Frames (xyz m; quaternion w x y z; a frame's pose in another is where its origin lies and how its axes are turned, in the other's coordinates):
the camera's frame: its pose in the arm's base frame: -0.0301 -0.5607 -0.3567 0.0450 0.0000 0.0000 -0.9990
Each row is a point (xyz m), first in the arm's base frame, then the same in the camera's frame.
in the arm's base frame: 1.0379 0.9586 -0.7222
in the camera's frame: -1.2003 -1.4171 -0.3655
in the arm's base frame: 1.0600 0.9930 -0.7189
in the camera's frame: -1.2254 -1.4494 -0.3622
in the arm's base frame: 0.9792 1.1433 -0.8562
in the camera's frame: -1.1584 -1.6064 -0.4995
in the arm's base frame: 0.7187 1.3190 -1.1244
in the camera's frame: -0.9148 -1.8048 -0.7677
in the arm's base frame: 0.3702 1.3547 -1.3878
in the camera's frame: -0.5709 -1.8717 -1.0311
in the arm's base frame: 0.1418 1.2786 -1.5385
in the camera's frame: -0.3366 -1.8164 -1.1818
